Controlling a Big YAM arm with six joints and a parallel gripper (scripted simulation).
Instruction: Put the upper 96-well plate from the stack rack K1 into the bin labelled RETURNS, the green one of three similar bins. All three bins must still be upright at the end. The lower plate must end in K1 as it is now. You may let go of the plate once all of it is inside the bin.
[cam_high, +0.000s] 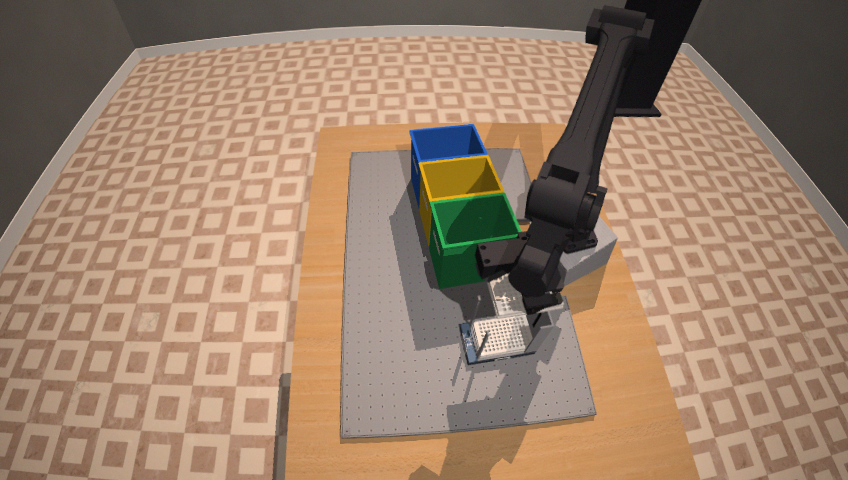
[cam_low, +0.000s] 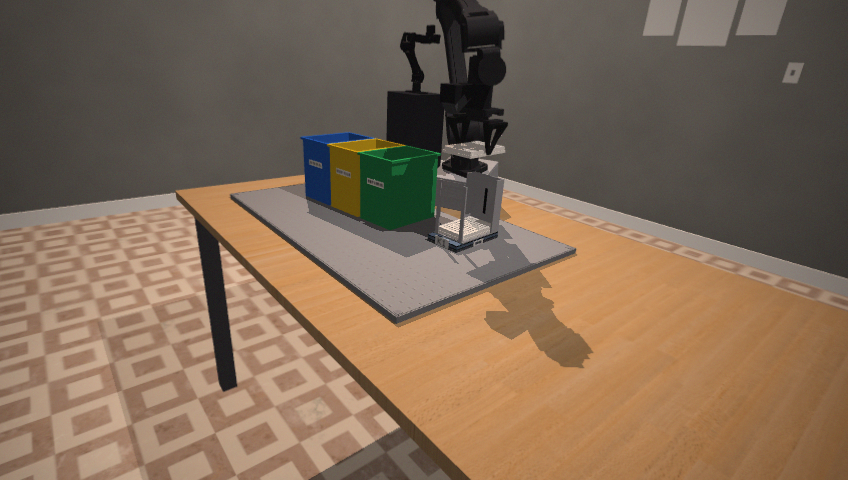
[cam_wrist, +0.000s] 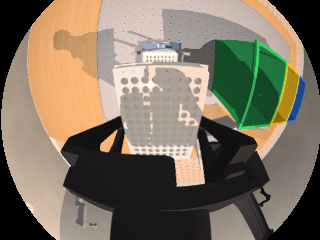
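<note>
The green bin is 220 mm to the right of my hand, 140 mm below it and 40 mm ahead of it. From my hand the other things lie so: white 96-well plate (right at my hand); yellow bin (350 mm to the right, 140 mm below, 50 mm ahead); blue bin (480 mm to the right, 140 mm below, 60 mm ahead).
</note>
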